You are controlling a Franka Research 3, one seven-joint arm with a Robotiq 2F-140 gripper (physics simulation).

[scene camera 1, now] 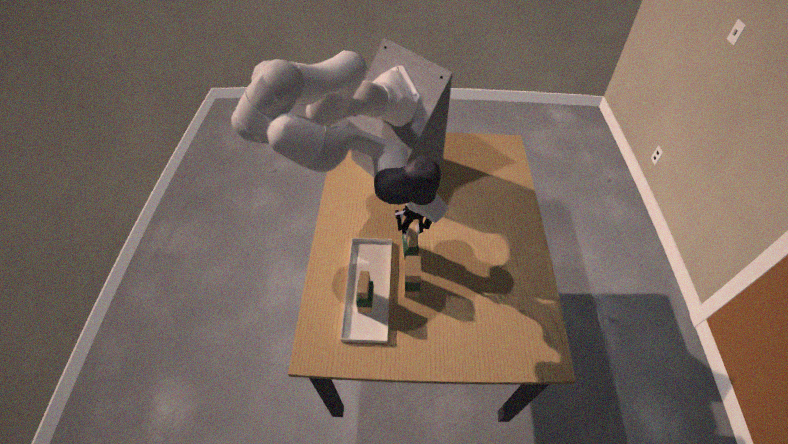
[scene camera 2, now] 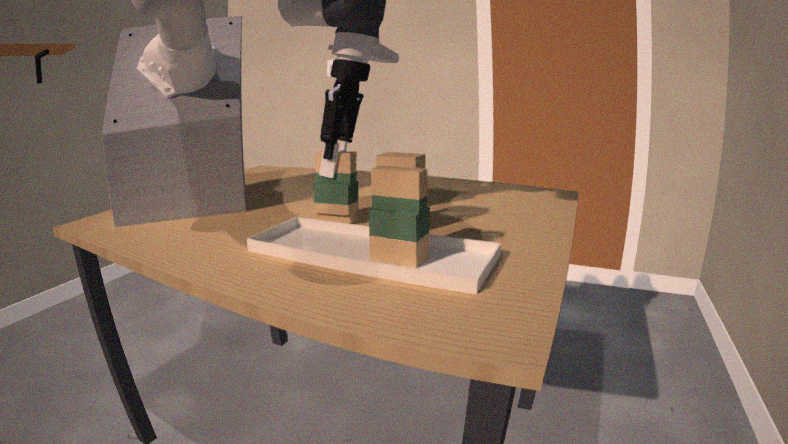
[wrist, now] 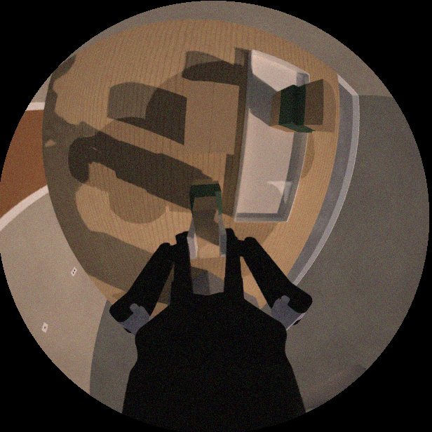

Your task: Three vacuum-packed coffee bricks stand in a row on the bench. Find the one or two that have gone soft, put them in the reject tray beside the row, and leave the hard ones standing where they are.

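Observation:
One tan coffee brick with a green band stands in the white reject tray. The middle brick stands on the bench beside the tray, mostly hidden behind the tray's brick in scene camera 2. The brick nearest the robot base stands upright on the bench. My gripper is shut on its upper part, one pale pad on each side. Its top looks narrow between the pads.
The grey robot pedestal stands at the back of the wooden bench. The tray runs alongside the row, its raised rim close to the bricks. The arm reaches over the bench from the pedestal.

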